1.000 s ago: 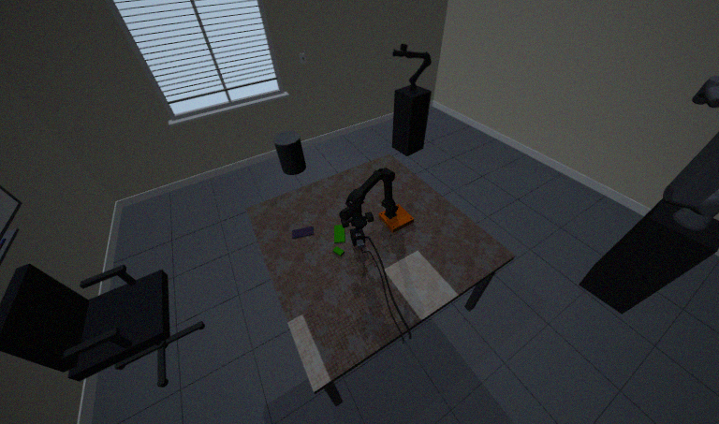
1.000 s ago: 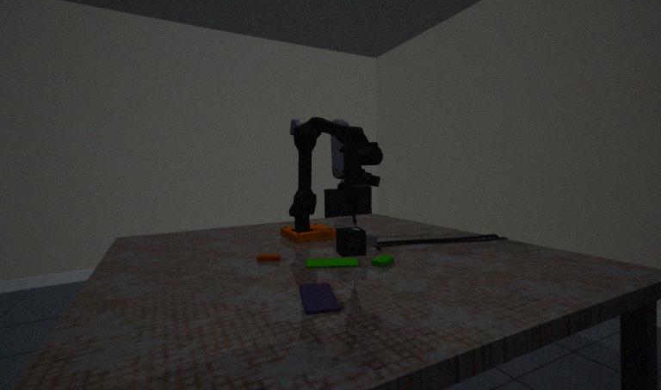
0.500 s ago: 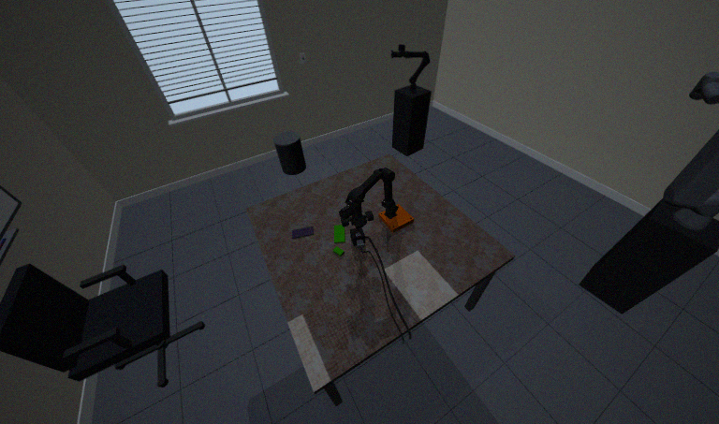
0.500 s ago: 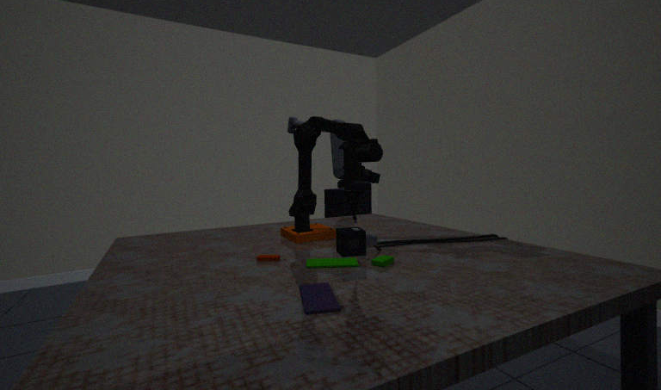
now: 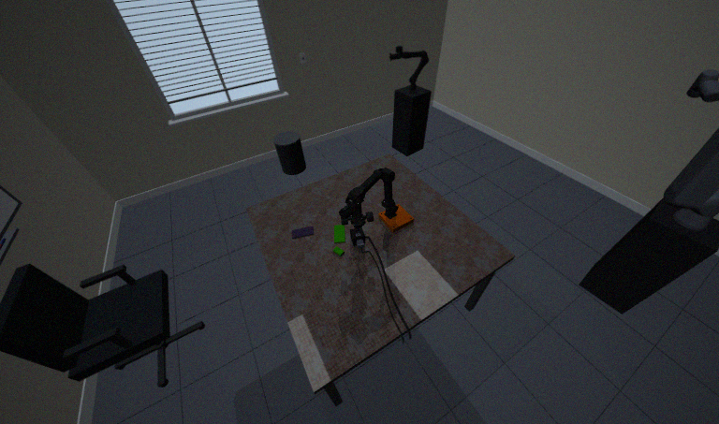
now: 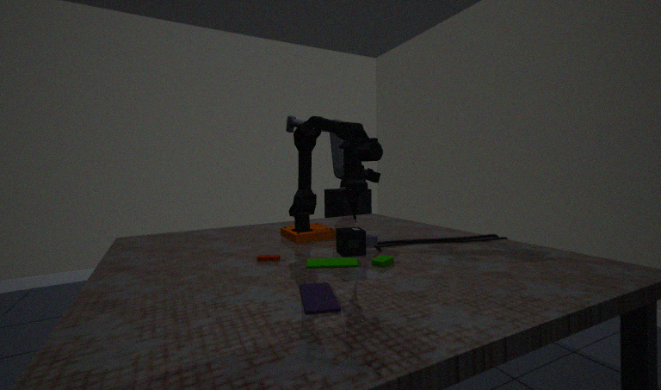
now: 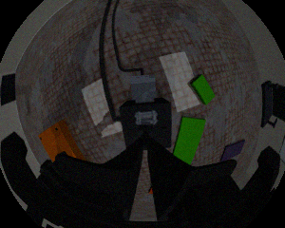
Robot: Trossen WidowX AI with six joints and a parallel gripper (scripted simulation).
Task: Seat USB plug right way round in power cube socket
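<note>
My gripper tip is 20 mm above the USB plug. Also, from my gripper tip: small green block 150 mm ahead, 10 mm to the right, 130 mm below; then long green block 60 mm ahead, 130 mm to the right, 130 mm below; then small orange block 80 mm behind, 260 mm to the right, 130 mm below.
</note>
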